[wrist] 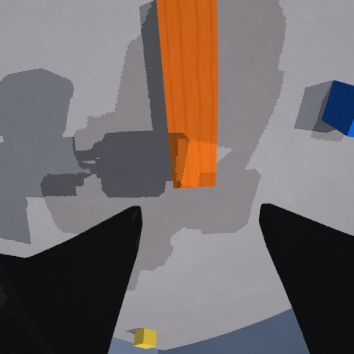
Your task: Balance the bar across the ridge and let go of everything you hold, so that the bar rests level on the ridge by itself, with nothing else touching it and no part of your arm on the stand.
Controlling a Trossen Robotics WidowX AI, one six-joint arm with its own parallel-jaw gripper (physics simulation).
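Places are measured from the arm's base along level axes (x ahead, y left, z up), in metres.
Pixels of known places: gripper, between the fingertips: (200,213).
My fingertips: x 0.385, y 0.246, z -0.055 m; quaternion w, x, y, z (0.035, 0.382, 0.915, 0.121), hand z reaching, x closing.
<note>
For each thing: its top centre in the pictures, then the offset to it from my fingertips. "pt": a spot on its surface instead. Level surfaces: height alone.
- bar, centre of its top: (191,102) dx -0.026, dy -0.027, dz -0.060 m
- blue block, a spot on its surface: (341,107) pt dx -0.103, dy +0.050, dz -0.058 m
- grey surface, height of its surface: dz -0.077 m
- small yellow block, centre of its top: (144,345) dx +0.368, dy +0.234, dz -0.044 m
The bar (192,90) is a long orange wooden piece in the wrist view. It runs from the top edge down to a squared end a little above centre between the fingers. My gripper (200,213) is open, with its two black fingertips apart at either side, below the bar's near end, and nothing between them. The bar's far part runs out of view at the top. The ridge and the stand do not show in the view, so how the bar is supported cannot be seen.
A blue block (341,107) is at the right edge on the grey surface (305,185). A small yellow block (145,338) is at the bottom, near the surface's curved edge, with a blue-grey area beyond. Dark shadows of the arm and the bar fall across the left and middle.
</note>
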